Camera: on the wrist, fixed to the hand. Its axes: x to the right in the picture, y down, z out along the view.
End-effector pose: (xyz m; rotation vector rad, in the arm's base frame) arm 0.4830 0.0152 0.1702 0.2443 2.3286 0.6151
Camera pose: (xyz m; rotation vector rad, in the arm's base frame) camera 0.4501 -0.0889 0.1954 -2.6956 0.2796 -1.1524
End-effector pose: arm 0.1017 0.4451 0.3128 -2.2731 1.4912 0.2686
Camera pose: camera 0.1575 0.4606 0.4087 -1.4735 -2.4593 -1.0083
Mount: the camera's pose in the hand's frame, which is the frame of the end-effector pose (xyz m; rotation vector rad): -0.0259 -0.0781 -0.0761 -0.1287 -0.3779 2.9972
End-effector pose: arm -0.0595 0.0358 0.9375 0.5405 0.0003 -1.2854
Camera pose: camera -0.1157 0.0747 0.8487 -0.2088 -0.7221 1.5790
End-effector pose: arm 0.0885 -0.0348 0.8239 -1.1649 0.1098 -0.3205
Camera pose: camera 0.0300 -0.1219 0.8632 -0.0986 1.2672 2.4706
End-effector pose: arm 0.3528 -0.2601 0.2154 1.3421 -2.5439 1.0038
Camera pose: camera 0.4123 -0.2279 0.3047 1.9163 1.2715 0.0601
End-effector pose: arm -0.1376 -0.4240 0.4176 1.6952 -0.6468 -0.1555
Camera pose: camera -0.0997 -0.3384 0.3560 -0.7948 -2.4185 1.4767
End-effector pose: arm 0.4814 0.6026 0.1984 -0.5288 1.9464 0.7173
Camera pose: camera 0.4934 0.4955 0.2290 -2.2500 -0.5366 -1.5694
